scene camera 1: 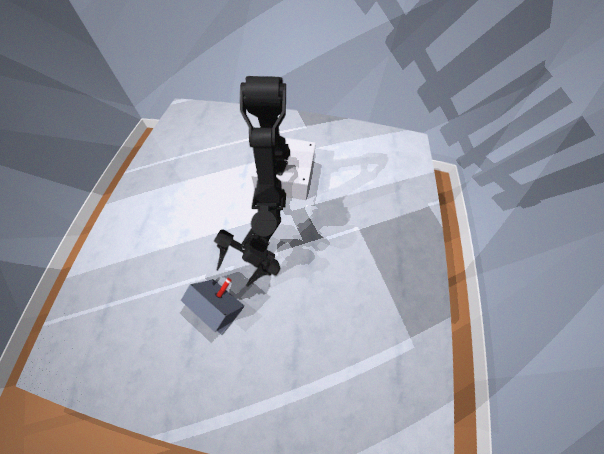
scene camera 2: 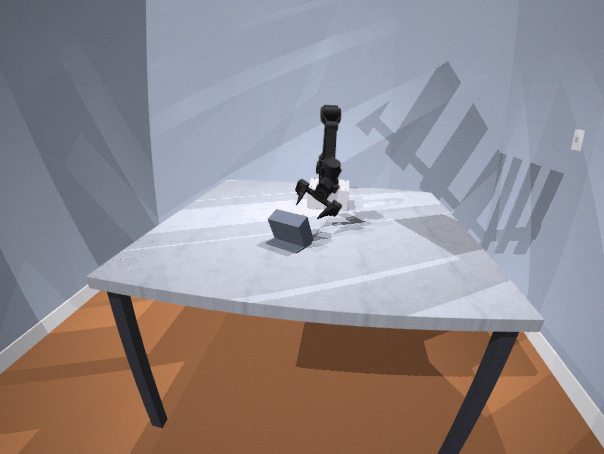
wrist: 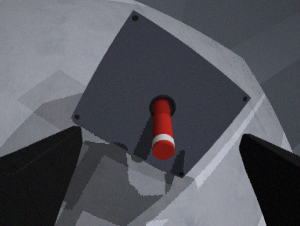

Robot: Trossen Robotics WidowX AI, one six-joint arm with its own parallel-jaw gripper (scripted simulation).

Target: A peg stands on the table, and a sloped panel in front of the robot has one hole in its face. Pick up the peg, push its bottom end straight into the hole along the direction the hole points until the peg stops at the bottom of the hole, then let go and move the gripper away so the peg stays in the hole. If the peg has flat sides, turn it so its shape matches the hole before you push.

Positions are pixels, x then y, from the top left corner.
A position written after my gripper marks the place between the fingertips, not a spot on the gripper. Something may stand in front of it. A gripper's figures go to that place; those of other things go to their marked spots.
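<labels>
My gripper [wrist: 165, 139] is 10 cm from the lens. I also see a red peg [wrist: 163, 142], and the peg is 12 cm from the lens.
</labels>
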